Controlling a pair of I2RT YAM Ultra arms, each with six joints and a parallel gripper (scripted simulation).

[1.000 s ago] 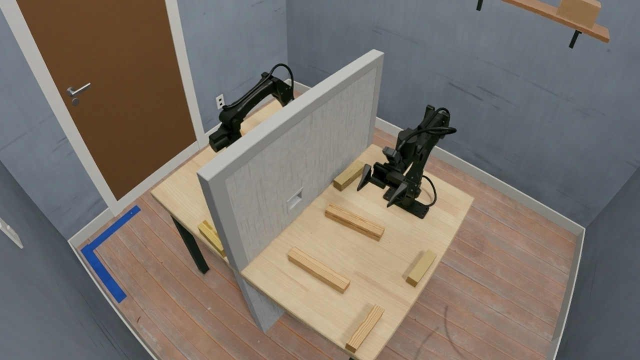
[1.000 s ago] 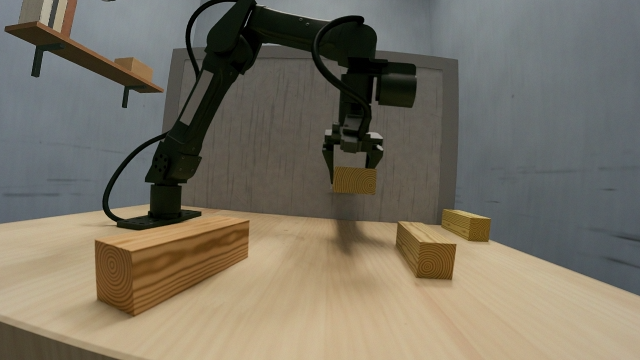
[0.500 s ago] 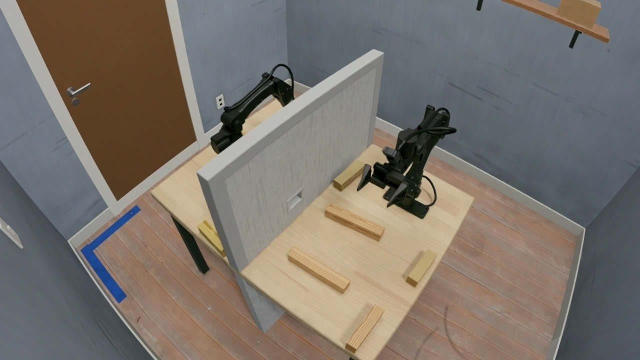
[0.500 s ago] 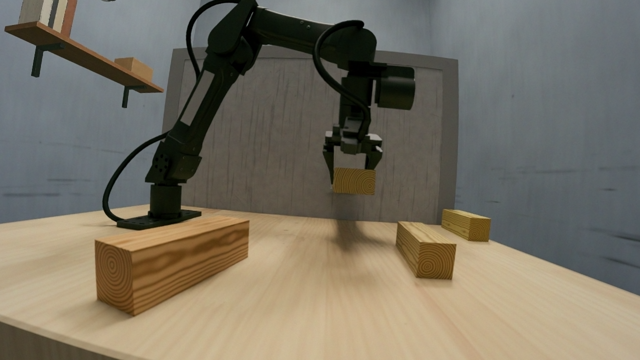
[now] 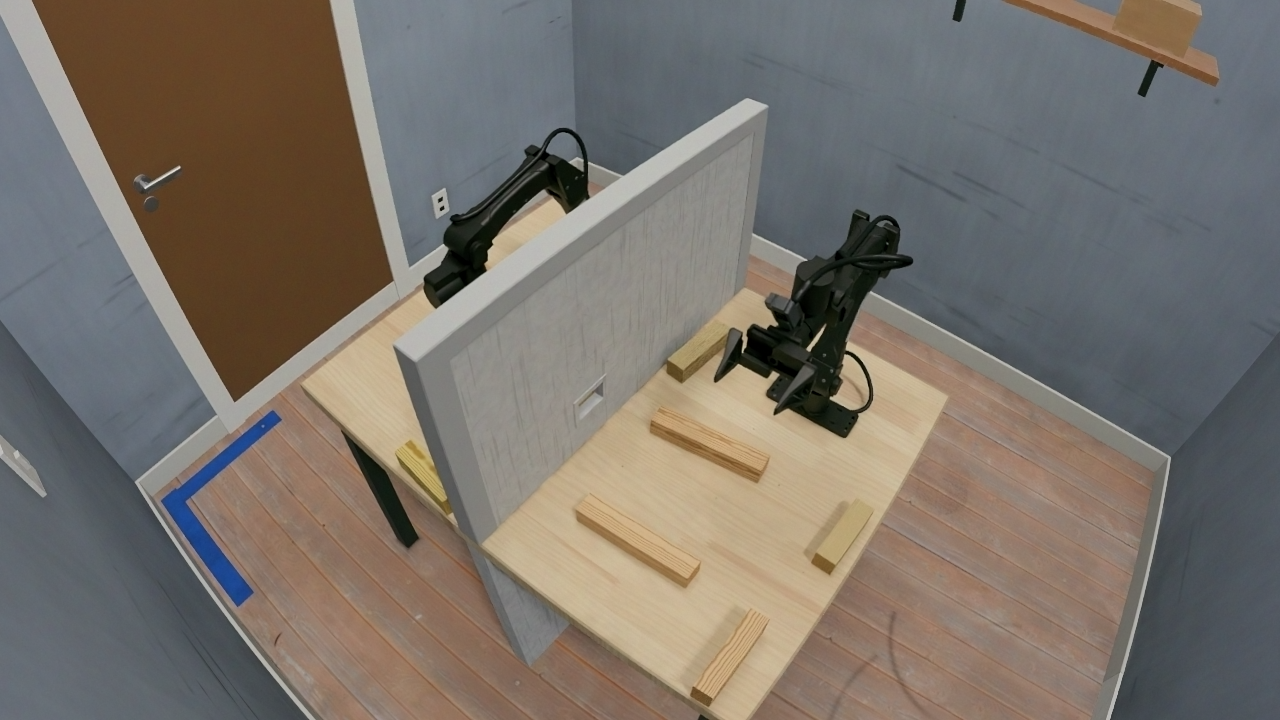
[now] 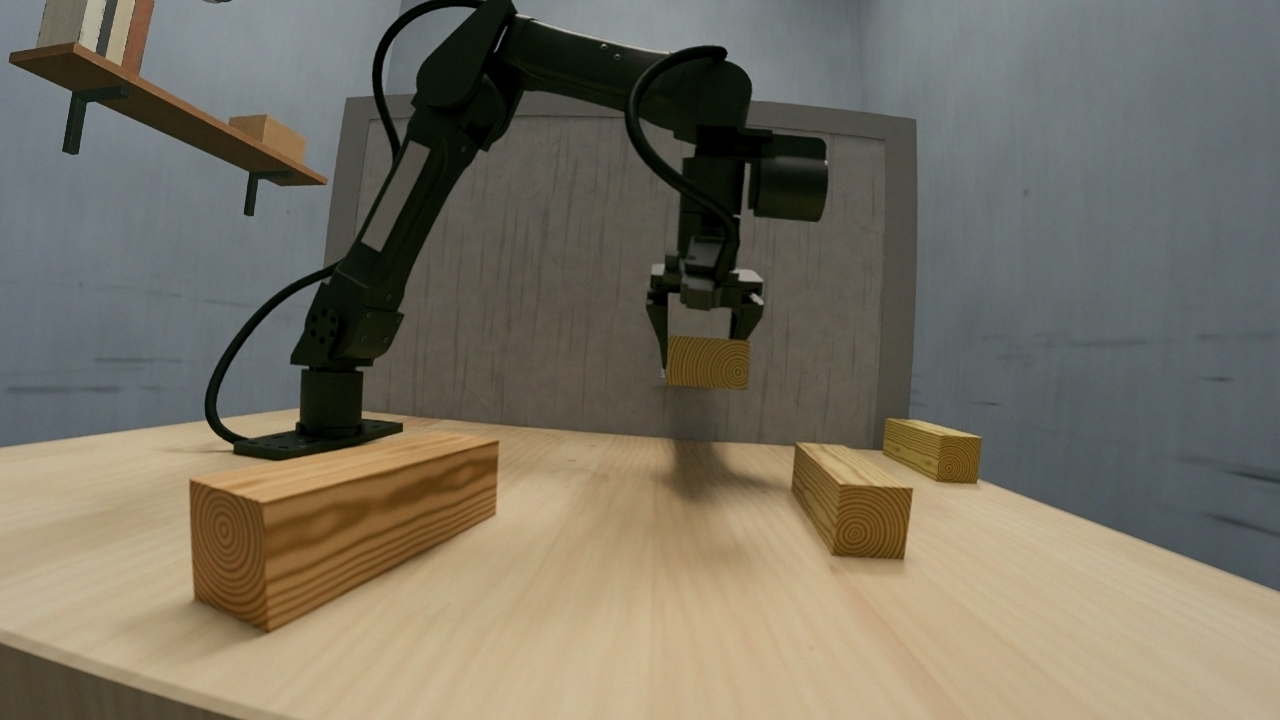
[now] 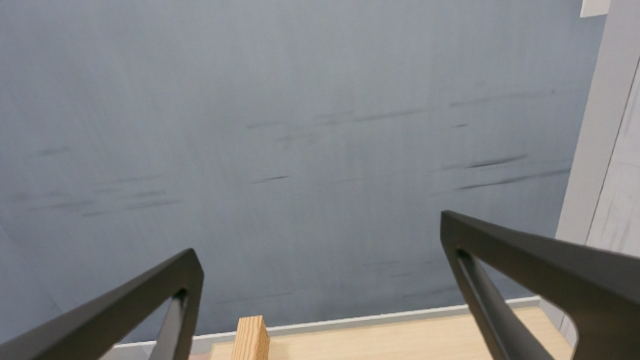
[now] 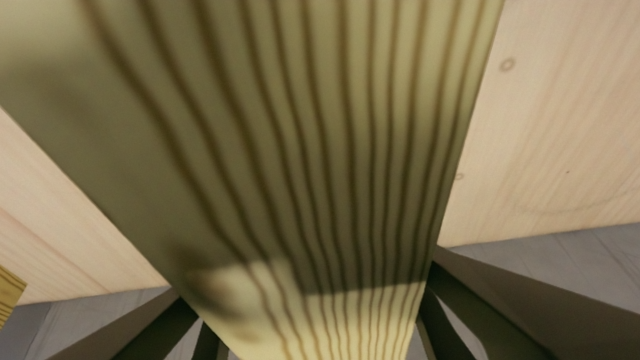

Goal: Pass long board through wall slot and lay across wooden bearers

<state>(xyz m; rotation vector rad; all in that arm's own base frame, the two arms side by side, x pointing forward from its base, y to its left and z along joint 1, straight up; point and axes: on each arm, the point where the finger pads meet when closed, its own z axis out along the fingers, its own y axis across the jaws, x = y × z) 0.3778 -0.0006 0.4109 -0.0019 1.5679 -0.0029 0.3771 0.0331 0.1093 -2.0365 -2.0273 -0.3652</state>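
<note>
The long pale board lies 5 cm to the left of my right hand. Round my right hand: wooden bearer 11 cm ahead, 47 cm to the left, 9 cm below; thick block 16 cm behind, 28 cm to the right, 8 cm below.
</note>
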